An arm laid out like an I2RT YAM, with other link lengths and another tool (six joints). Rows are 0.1 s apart.
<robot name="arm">
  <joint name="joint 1" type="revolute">
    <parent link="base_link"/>
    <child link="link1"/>
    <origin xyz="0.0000 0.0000 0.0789"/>
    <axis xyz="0 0 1"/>
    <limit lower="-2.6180" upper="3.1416"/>
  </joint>
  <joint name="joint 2" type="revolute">
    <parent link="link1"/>
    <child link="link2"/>
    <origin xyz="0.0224 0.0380 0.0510"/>
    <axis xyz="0 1 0"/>
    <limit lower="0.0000" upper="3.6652"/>
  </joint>
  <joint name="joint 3" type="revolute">
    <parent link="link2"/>
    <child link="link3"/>
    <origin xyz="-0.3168 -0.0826 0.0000"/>
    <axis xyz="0 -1 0"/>
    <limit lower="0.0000" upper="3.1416"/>
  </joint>
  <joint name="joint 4" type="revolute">
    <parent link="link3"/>
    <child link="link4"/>
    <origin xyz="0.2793 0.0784 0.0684"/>
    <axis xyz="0 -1 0"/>
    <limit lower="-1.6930" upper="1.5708"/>
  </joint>
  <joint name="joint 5" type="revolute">
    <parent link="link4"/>
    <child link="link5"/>
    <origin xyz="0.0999 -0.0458 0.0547"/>
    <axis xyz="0 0 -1"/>
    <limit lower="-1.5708" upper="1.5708"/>
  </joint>
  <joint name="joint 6" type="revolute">
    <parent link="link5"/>
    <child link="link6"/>
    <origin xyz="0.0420 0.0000 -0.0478"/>
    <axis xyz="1 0 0"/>
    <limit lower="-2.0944" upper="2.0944"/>
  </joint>
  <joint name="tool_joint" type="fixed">
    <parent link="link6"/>
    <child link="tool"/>
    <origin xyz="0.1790 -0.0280 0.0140" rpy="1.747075 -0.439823 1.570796"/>
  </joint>
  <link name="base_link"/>
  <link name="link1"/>
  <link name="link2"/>
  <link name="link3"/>
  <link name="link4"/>
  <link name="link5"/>
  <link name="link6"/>
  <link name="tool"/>
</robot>
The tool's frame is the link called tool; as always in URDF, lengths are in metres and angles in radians.
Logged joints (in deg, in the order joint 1, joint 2, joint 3, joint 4, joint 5, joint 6), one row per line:
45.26 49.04 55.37 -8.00 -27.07 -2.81
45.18 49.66 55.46 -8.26 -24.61 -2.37
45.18 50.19 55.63 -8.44 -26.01 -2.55
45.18 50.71 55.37 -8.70 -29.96 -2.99
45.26 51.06 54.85 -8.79 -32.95 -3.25
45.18 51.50 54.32 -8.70 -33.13 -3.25
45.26 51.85 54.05 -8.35 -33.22 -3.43
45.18 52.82 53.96 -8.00 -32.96 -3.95
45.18 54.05 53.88 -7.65 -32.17 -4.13
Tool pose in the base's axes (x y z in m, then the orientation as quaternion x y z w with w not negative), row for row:
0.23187 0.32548 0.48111 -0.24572 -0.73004 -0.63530 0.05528
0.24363 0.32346 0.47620 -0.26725 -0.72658 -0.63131 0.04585
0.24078 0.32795 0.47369 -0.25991 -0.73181 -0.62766 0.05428
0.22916 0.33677 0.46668 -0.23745 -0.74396 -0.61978 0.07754
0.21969 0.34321 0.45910 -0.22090 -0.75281 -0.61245 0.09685
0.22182 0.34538 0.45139 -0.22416 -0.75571 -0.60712 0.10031
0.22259 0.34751 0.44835 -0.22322 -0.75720 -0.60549 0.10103
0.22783 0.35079 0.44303 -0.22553 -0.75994 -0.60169 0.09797
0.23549 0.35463 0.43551 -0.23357 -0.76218 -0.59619 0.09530
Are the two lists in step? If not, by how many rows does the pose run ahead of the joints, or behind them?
They are in step.
